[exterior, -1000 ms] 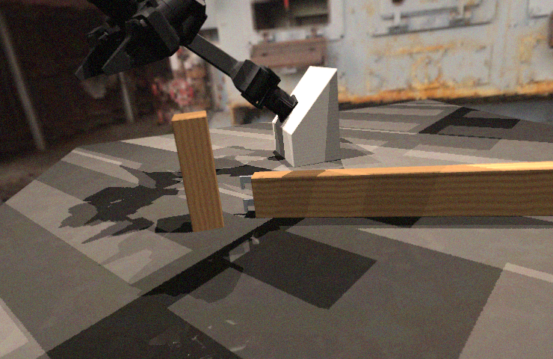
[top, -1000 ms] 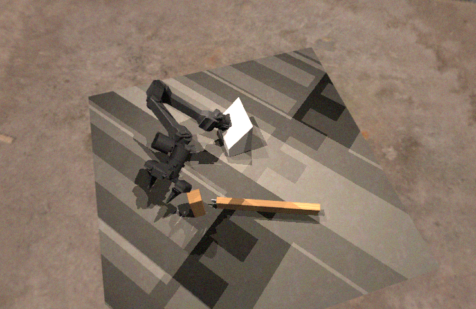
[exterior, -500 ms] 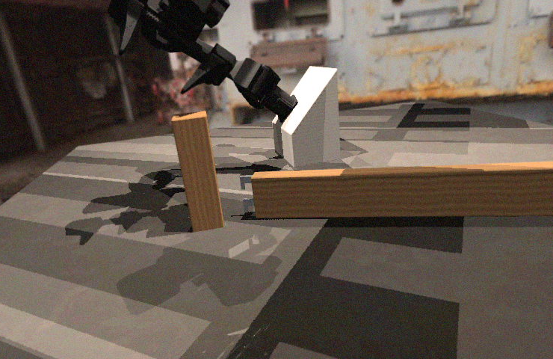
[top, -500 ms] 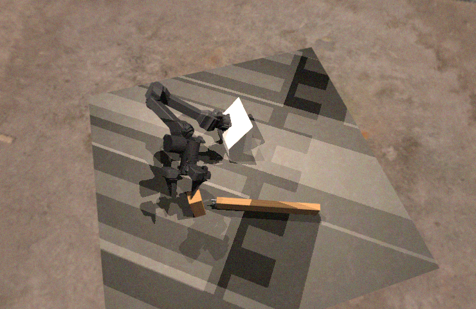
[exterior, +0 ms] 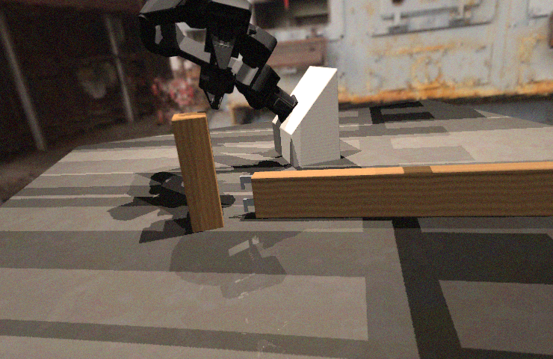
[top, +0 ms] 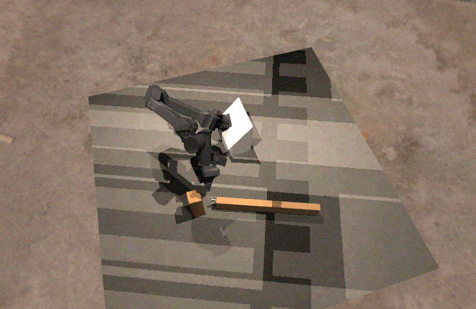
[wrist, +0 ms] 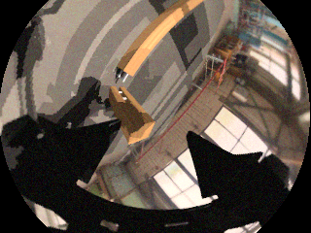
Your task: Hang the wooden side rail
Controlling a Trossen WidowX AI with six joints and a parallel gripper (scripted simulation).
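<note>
Right now my gripper tip is 2 cm short of the headboard post, 4 cm to the left of it and 12 cm above it.
</note>
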